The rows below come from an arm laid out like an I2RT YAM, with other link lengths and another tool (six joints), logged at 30 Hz.
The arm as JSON. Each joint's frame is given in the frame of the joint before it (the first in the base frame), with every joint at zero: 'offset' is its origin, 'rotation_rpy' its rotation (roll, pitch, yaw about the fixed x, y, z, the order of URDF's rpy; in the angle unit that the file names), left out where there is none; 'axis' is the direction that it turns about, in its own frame. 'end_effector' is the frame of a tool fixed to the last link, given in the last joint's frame.
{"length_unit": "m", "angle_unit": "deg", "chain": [
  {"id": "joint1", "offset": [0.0, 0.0, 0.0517], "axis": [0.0, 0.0, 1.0]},
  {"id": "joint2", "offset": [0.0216, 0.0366, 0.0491], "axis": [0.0, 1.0, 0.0]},
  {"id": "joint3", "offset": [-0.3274, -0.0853, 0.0], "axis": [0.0, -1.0, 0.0]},
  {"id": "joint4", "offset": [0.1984, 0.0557, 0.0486], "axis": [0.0, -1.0, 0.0]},
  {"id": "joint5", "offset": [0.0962, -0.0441, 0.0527], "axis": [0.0, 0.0, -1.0]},
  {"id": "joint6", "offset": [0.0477, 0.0, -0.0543], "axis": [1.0, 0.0, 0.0]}
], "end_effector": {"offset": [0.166, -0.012, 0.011], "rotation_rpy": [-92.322, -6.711, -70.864]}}
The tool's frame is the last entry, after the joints.
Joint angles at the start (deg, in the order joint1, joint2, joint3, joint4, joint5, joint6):
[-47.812, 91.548, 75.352, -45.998, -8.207, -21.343]
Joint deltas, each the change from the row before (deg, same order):
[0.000, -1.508, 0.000, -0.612, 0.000, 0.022]
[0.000, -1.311, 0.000, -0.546, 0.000, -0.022]
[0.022, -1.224, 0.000, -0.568, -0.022, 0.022]
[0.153, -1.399, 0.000, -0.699, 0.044, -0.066]
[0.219, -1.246, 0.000, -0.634, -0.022, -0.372]
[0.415, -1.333, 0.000, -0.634, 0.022, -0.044]
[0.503, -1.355, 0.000, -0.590, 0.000, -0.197]
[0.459, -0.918, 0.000, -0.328, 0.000, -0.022]
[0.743, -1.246, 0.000, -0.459, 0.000, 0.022]
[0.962, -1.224, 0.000, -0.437, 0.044, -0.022]
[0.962, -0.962, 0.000, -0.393, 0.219, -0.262]
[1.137, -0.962, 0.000, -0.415, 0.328, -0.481]
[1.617, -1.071, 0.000, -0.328, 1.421, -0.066]
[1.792, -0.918, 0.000, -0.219, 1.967, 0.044]
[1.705, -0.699, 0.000, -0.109, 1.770, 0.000]
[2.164, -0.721, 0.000, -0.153, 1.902, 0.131]
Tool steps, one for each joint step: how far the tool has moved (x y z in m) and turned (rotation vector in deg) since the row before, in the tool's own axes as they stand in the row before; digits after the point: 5 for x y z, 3 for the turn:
[-0.00403, -0.00053, -0.00808, 0.703, 0.422, -0.354]
[-0.00355, -0.00034, -0.00696, 0.587, 0.360, -0.341]
[-0.00363, -0.00008, -0.00631, 0.523, 0.279, -0.276]
[-0.00471, -0.00009, -0.00681, 0.479, 0.292, -0.478]
[-0.00486, -0.00039, -0.00569, 0.332, 0.159, -0.796]
[-0.00577, -0.00096, -0.00566, 0.461, 0.138, -0.680]
[-0.00620, -0.00147, -0.00552, 0.464, 0.101, -0.927]
[-0.00455, -0.00165, -0.00349, 0.395, 0.038, -0.650]
[-0.00674, -0.00245, -0.00439, 0.533, -0.026, -0.925]
[-0.00749, -0.00303, -0.00376, 0.484, -0.115, -1.136]
[-0.00636, -0.00245, -0.00257, 0.166, -0.073, -1.240]
[-0.00683, -0.00269, -0.00224, 0.024, -0.088, -1.560]
[-0.00543, -0.00266, -0.00310, -0.209, 0.687, -1.456]
[-0.00383, -0.00245, -0.00286, -0.419, 1.047, -1.378]
[-0.00330, -0.00277, -0.00202, -0.370, 0.881, -1.329]
[-0.00486, -0.00385, -0.00154, -0.345, 0.742, -1.549]

